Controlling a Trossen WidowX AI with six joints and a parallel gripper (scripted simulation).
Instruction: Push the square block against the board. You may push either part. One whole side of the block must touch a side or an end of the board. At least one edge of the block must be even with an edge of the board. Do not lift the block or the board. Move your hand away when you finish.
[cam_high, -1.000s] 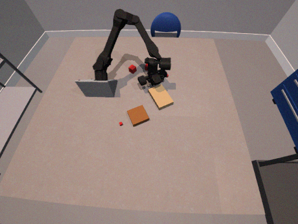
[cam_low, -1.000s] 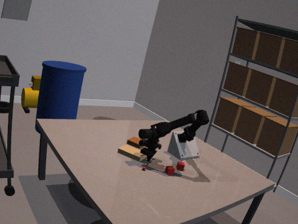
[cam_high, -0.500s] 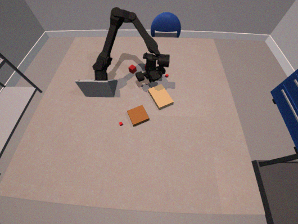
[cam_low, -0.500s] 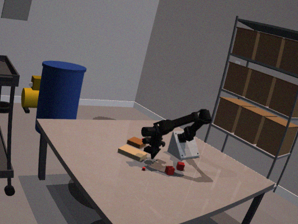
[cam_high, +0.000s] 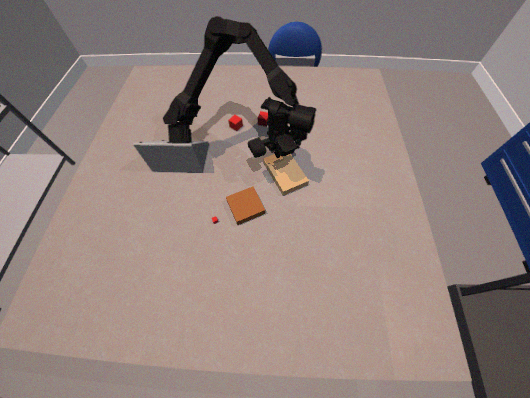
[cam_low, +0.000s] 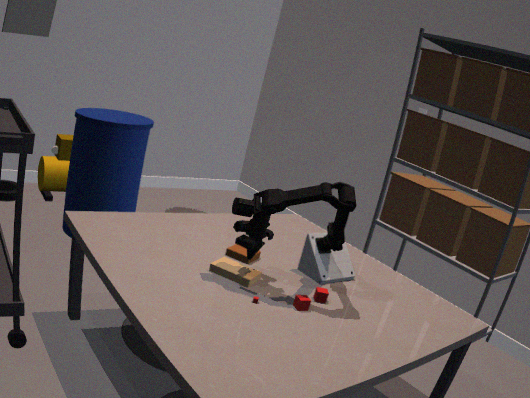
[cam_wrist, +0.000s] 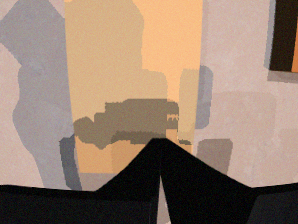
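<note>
Now: the square block 160 mm to the right of my gripper tip, 100 mm behind it and 60 mm below it. From my gripper tip the other things lie so: pale wooden board (60 mm below, 30 mm ahead, 20 mm to the right).
</note>
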